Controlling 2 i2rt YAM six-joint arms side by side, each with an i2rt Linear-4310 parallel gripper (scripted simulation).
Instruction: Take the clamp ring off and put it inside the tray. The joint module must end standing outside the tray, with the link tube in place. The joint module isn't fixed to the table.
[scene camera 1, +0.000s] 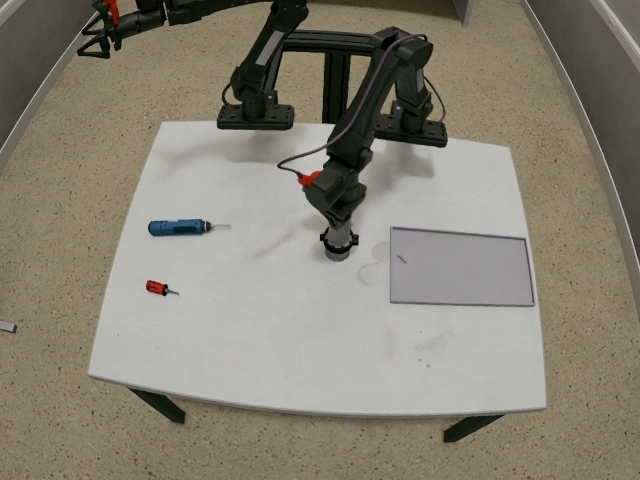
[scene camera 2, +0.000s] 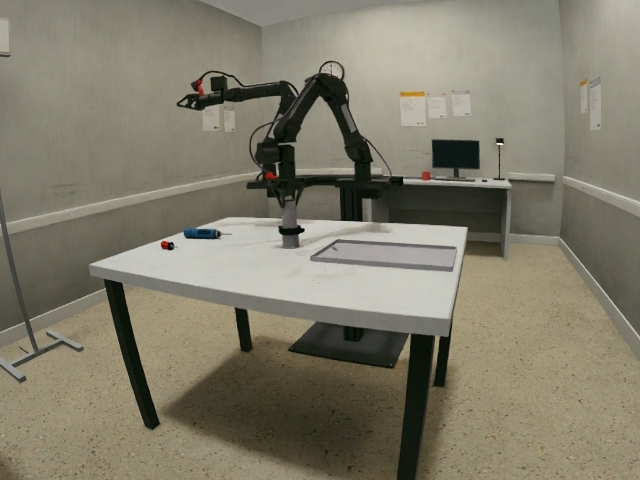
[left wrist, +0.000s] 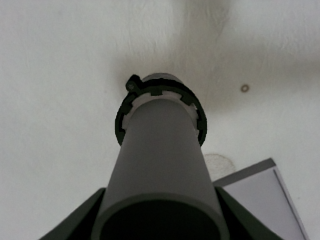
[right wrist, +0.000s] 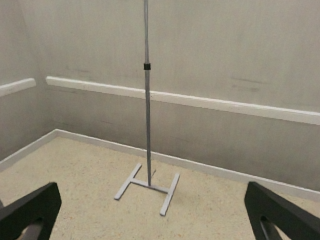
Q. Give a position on a grey tray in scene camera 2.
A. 429, 257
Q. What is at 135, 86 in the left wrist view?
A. A black clamp ring.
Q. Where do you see my left gripper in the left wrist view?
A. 160, 196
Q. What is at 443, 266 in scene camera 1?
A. A grey tray.
